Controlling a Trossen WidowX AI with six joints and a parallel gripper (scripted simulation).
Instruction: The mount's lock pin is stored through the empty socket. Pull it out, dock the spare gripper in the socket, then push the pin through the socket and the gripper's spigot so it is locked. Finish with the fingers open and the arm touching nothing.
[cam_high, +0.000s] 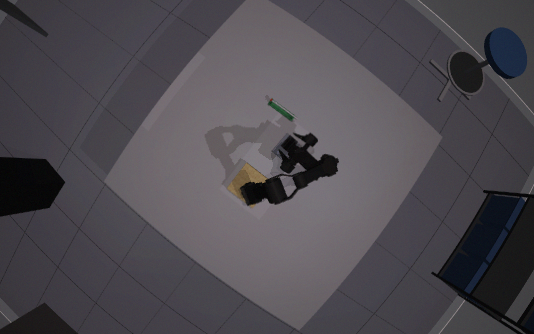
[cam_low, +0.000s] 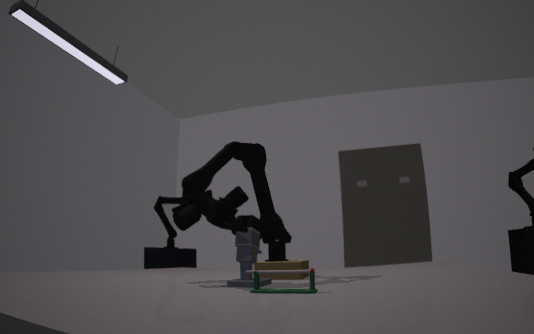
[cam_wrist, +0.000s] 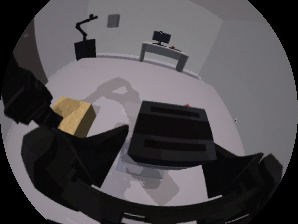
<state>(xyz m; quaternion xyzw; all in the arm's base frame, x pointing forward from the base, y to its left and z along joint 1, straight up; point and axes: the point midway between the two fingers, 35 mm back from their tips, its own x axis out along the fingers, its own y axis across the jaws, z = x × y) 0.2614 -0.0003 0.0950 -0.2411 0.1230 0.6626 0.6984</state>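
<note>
The spare gripper lies 2 cm to the right of my gripper tip and 1 cm below it. The rest, counted from my gripper tip: green rack (12 cm ahead, 12 cm to the left, 11 cm below); grey mount (2 cm to the right, 8 cm below).
</note>
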